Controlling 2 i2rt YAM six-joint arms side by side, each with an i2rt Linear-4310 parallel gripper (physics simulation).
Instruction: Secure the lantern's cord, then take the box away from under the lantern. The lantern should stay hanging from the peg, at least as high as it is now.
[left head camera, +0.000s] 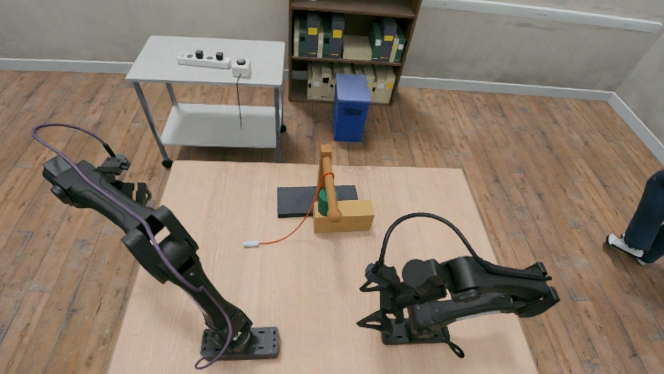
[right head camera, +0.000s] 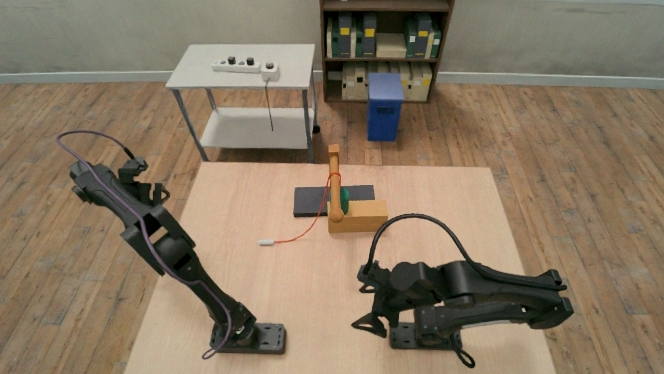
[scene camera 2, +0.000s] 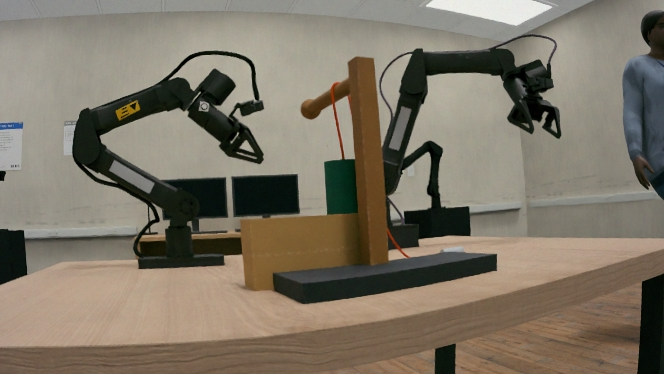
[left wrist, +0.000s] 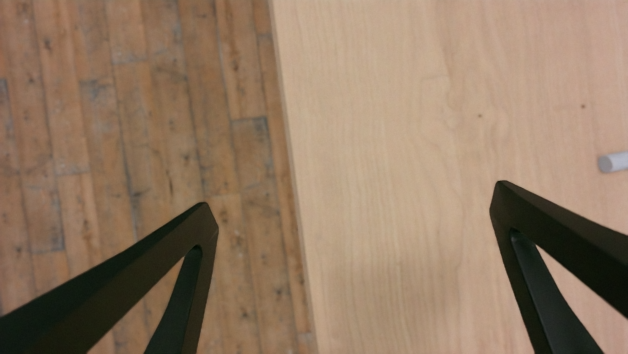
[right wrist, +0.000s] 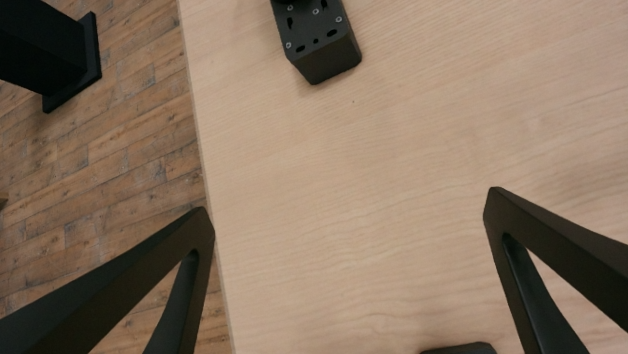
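Pixels of known places: left gripper, fingertip midpoint: (left head camera: 134, 195) (right head camera: 155, 195) (scene camera 2: 546, 134) (left wrist: 345, 205); right gripper, fingertip midpoint: (left head camera: 358, 306) (right head camera: 356, 308) (scene camera 2: 262, 159) (right wrist: 341, 211); left arm's base at its link origin: (left head camera: 240, 341) (right head camera: 247, 336); right arm's base at its link origin: (left head camera: 415, 330) (right head camera: 425, 335) (scene camera 2: 180, 261).
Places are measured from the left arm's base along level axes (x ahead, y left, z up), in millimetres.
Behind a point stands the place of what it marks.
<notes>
The green lantern (left head camera: 324, 205) @(y -237, x 371, z 109 mm) (right head camera: 345, 200) @(y -269, x 376, z 130 mm) (scene camera 2: 340, 187) @(y -267, x 422, z 90 mm) is upright under the wooden peg (left head camera: 331, 192) @(y -240, x 303, z 264 mm) (right head camera: 335, 194) @(y -241, x 296, z 264 mm) (scene camera 2: 322, 102) @(y -250, x 320, z 244 mm), its bottom at the top of the tan box (left head camera: 352, 222) @(y -341, x 371, z 11 mm) (right head camera: 365, 221) @(y -338, x 371, z 20 mm) (scene camera 2: 300, 247) @(y -338, x 435, z 8 mm). The orange cord (left head camera: 277, 241) @(y -87, x 331, z -44 mm) (right head camera: 290, 241) @(y -82, x 331, z -44 mm) (scene camera 2: 338, 122) @(y -252, x 388, z 195 mm) runs from the lantern over the peg and down to the table, ending in a white tip (left head camera: 251, 244) @(y -3, x 314, z -32 mm) (right head camera: 266, 242) @(y -2, x 315, z -32 mm) (scene camera 2: 452, 249) @(y -4, x 327, z -33 mm) (left wrist: 615, 162) @(y 22, x 319, z -31 mm). My left gripper (scene camera 2: 545, 133) @(y 298, x 339, z 198 mm) (left wrist: 345, 205) @(y 298, x 339, z 198 mm) is open and empty, high near the table's left edge. My right gripper (left head camera: 360, 306) @(y -293, x 22, z 184 mm) (right head camera: 357, 307) @(y -293, x 22, z 184 mm) (right wrist: 341, 211) @(y -293, x 22, z 184 mm) is open and empty, above the table before its base.
The peg's wooden post (scene camera 2: 369, 160) @(y -239, x 468, z 124 mm) stands on a dark base plate (left head camera: 295, 202) @(y -148, x 480, z -23 mm) (right head camera: 310, 202) @(y -143, x 479, z -24 mm) (scene camera 2: 390, 290) @(y -264, x 559, z -47 mm), behind the box in both head views. A white cart (left head camera: 210, 125) (right head camera: 257, 130), a blue bin (left head camera: 351, 115) (right head camera: 384, 112) and a bookshelf (left head camera: 350, 5) stand beyond the table.
</notes>
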